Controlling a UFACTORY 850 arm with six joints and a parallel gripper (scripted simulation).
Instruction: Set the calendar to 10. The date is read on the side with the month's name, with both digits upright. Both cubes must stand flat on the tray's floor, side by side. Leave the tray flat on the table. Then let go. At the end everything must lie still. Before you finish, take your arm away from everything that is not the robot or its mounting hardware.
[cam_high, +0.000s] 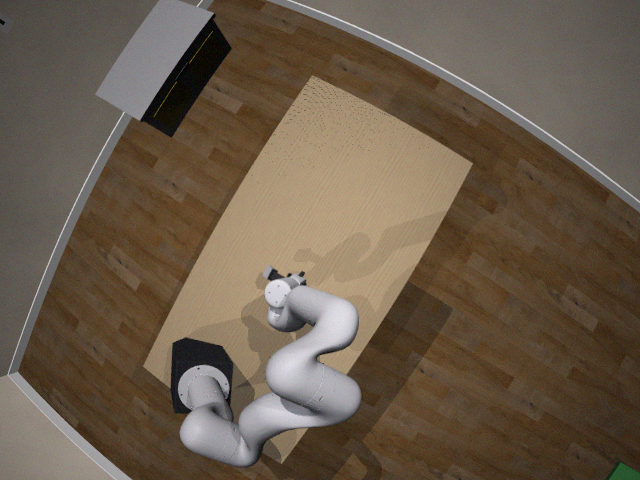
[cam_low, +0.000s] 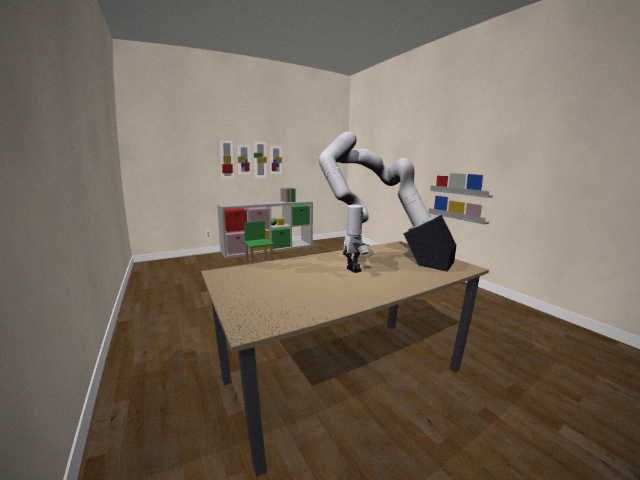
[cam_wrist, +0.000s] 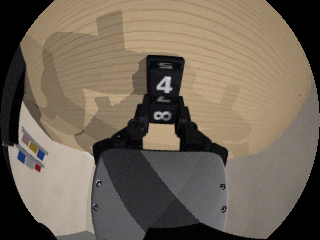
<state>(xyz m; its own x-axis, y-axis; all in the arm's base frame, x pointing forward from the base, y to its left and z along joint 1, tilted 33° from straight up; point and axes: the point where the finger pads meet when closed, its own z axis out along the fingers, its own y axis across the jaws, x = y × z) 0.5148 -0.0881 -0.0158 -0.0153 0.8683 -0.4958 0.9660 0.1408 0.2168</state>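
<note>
Now: the tray 20 mm to the left of my hand and 40 mm below it.
</note>
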